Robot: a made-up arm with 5 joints.
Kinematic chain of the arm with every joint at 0, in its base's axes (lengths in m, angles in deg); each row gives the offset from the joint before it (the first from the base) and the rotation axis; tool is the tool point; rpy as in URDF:
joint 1: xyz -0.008 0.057 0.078 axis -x
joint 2: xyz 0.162 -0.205 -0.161 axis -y
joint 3: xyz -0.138 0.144 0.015 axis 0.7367 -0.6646 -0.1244
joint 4: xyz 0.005 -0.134 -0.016 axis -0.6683 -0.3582 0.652
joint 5: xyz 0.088 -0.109 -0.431 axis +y
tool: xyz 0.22 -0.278 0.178 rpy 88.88 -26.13 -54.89
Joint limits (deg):
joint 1: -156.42..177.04
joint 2: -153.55..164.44
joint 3: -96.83..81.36
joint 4: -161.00..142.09
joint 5: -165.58..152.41
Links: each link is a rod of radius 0.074 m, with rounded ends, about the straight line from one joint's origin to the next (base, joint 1, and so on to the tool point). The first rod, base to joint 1, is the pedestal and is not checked.
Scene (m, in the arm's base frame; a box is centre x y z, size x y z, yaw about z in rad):
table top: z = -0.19
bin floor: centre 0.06 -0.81 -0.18 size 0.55 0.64 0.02 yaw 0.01
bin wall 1: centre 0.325 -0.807 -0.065 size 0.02 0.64 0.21 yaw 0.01
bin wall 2: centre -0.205 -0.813 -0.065 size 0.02 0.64 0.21 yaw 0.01
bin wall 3: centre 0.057 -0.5 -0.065 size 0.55 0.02 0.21 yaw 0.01
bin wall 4: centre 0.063 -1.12 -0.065 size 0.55 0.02 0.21 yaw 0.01
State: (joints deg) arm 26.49 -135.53 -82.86 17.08 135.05
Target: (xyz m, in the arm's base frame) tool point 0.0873 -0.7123 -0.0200
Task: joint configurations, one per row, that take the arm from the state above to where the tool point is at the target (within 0.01 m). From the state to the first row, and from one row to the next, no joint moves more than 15 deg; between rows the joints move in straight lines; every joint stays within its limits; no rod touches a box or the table.
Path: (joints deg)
1: 26.04 -133.06 -83.74 15.97 120.30
2: 25.59 -130.58 -84.62 14.86 105.54
3: 25.14 -128.11 -85.51 13.75 90.79
4: 24.70 -125.64 -86.39 12.63 76.04
5: 24.25 -123.17 -87.27 11.52 61.29
6: 23.80 -120.69 -88.15 10.41 46.53
7: 23.35 -118.22 -89.03 9.30 31.78
8: 22.90 -115.75 -89.92 8.19 17.03

